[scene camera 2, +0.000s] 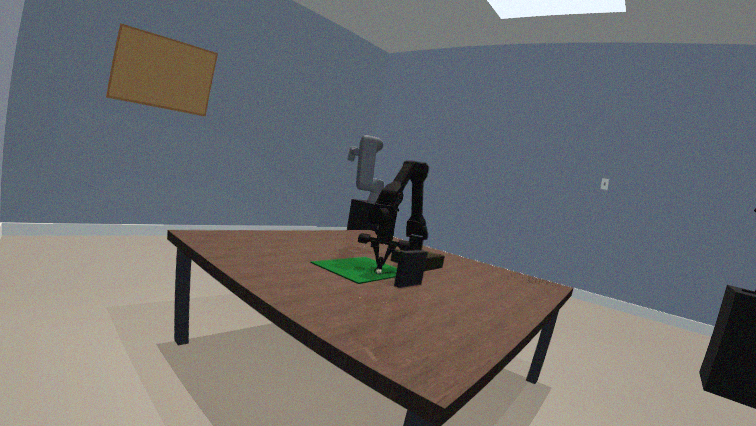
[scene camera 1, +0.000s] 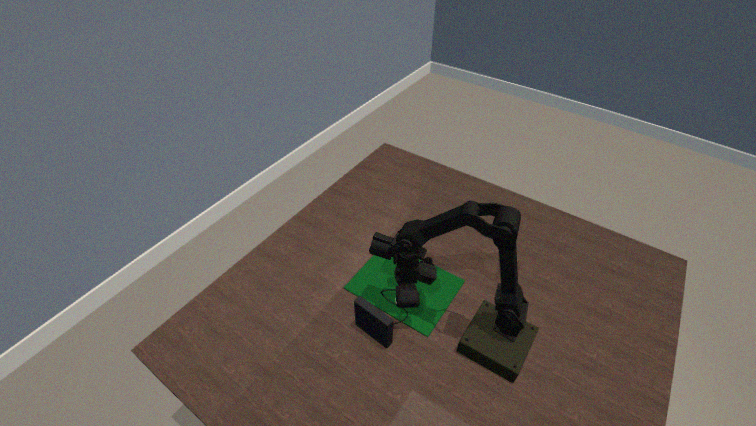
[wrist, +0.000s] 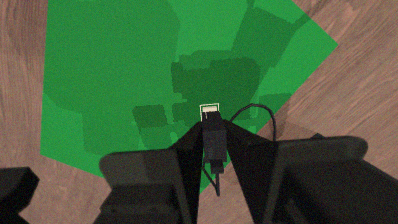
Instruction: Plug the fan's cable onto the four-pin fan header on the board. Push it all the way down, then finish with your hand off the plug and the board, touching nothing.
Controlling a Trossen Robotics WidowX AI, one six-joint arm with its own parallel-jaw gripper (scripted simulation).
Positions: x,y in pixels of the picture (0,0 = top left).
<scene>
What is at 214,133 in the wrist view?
A dark fan plug.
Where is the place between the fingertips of the gripper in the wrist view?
At 211,124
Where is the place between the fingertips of the gripper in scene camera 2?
380,264
</scene>
